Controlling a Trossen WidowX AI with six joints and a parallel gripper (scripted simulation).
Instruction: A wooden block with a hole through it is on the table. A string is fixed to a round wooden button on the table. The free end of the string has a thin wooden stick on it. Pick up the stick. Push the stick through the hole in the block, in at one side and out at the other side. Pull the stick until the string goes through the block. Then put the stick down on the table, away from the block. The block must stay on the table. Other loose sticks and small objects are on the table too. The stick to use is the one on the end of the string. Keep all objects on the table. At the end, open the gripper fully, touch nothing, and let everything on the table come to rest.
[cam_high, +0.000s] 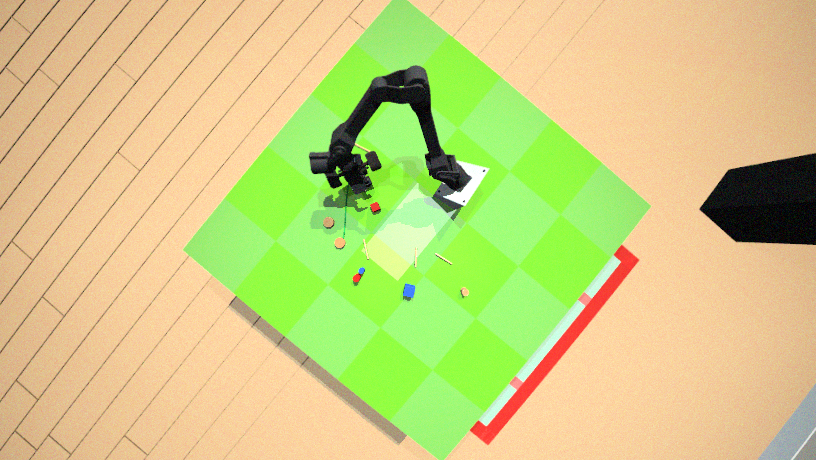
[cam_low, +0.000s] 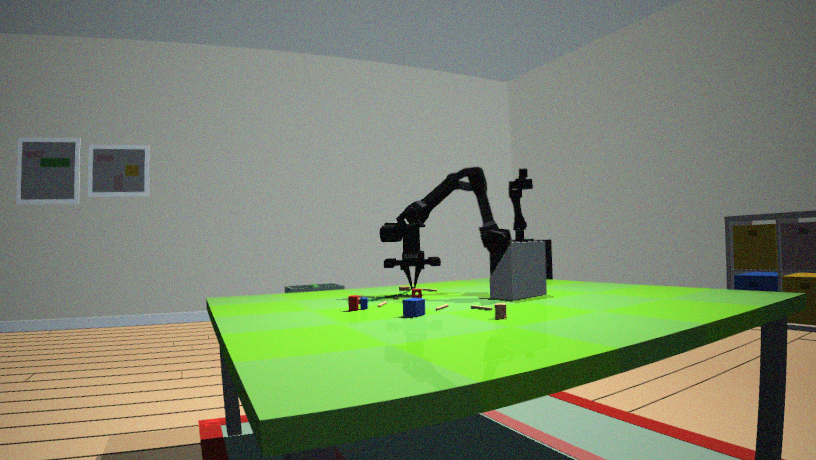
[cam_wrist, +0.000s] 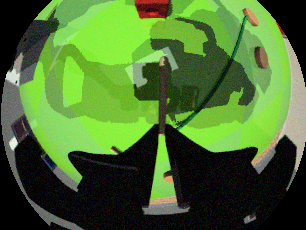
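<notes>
Right now the red block is 5 cm ahead of my gripper tip, 13 cm to the left of it and 1 cm below it. Also, from my gripper tip: red cylinder: 30 cm ahead, 24 cm to the left; thin wooden stick: 1 cm ahead, 1 cm to the left; round wooden button: 24 cm ahead, 11 cm to the left, 1 cm below.
</notes>
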